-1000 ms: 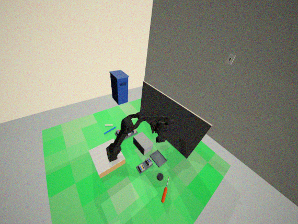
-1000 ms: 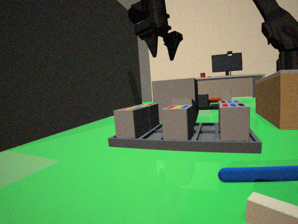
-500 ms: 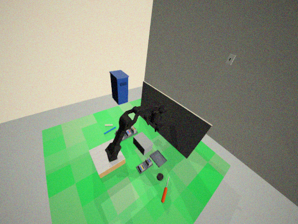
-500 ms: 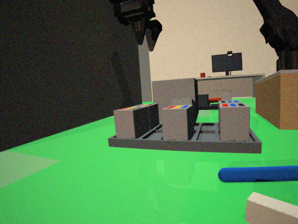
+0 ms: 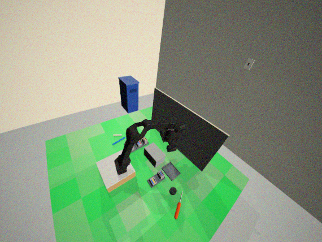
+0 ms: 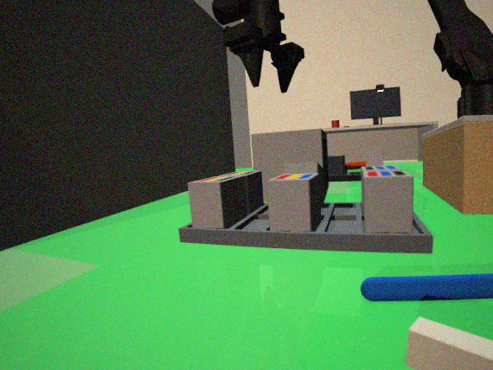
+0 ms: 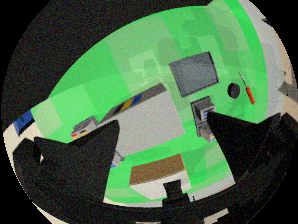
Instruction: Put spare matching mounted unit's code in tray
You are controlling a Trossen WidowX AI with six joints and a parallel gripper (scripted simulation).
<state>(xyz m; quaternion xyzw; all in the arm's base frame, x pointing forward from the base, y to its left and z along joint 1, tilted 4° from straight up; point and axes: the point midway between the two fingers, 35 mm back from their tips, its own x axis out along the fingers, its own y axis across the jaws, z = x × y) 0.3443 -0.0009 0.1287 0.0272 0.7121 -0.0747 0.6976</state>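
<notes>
The grey spare lies 16 cm behind my gripper tip, 14 cm to the right of it and 14 cm below it. From my gripper tip the other things lie so: tall black panel: 18 cm ahead, 11 cm to the left, 4 cm above; grey mounted unit: 14 cm below, 6 cm to the left, 6 cm behind; flat grey tray: 18 cm below, 12 cm to the right, 2 cm ahead.
</notes>
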